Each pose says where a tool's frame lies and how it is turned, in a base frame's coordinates. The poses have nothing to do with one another.
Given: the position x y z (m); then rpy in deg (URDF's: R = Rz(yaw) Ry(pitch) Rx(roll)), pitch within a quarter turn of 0, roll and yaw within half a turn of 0.
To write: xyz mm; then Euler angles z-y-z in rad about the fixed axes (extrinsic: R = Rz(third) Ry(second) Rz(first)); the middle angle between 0 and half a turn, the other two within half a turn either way. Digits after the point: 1 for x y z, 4 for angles.
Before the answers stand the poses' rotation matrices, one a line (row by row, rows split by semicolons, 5 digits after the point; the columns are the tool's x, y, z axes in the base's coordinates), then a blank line. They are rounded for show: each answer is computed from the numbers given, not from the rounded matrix.
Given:
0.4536 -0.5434 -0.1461 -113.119 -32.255 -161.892
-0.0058 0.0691 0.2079 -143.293 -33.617 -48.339
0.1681 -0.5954 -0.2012 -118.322 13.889 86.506
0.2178 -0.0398 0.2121 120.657 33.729 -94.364
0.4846 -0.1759 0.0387 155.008 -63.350 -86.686
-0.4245 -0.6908 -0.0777 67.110 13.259 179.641
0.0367 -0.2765 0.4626 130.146 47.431 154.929
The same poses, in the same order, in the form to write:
-0.80380 -0.58856 0.08668; -0.26285 0.22064 -0.93927; 0.53369 -0.77777 -0.33205
0.55355 -0.37897 0.74159; -0.62215 -0.78014 0.06572; 0.55364 -0.49776 -0.66762
0.05916 0.46067 -0.88560; 0.96896 -0.23983 -0.06002; -0.24004 -0.85456 -0.46056
-0.06328 -0.54477 -0.83620; -0.82926 -0.43747 0.34777; -0.55527 0.71543 -0.42407
0.02593 -0.92668 -0.37496; -0.44779 0.32458 -0.83315; 0.89376 0.18950 -0.40654
-0.97332 -0.21373 -0.08344; 0.00610 -0.38763 0.92179; -0.22935 0.89670 0.37859
-0.61274 -0.23671 0.75400; 0.28665 0.82254 0.49118; -0.73646 0.51710 -0.43615

453.6 -543.4 -146.1 -2.1722 1.9093 -1.4788
-5.8 69.1 207.9 -2.4093 2.3018 0.0884
168.1 -595.4 -201.2 -1.2970 2.0494 -3.0739
217.8 -39.8 212.1 0.9108 2.0087 2.7475
484.6 -175.9 38.7 2.9327 1.9895 -1.9937
-424.5 -690.8 -77.7 1.3204 1.1825 1.6611
36.7 -276.5 462.6 0.6122 2.0221 0.5774

